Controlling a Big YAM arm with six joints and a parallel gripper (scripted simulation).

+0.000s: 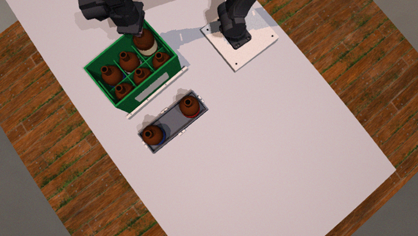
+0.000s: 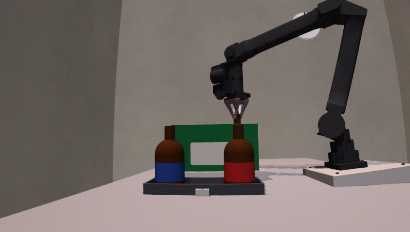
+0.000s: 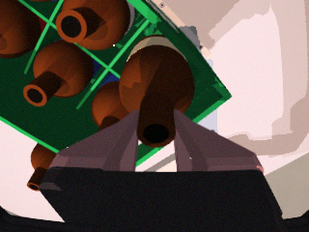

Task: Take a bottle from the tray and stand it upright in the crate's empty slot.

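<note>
Now: hand 80 mm short of the green crate, 50 mm to the right of it and 130 mm above it. Also, from my hand: dark tray 80 mm ahead, 290 mm to the left, 200 mm below.
</note>
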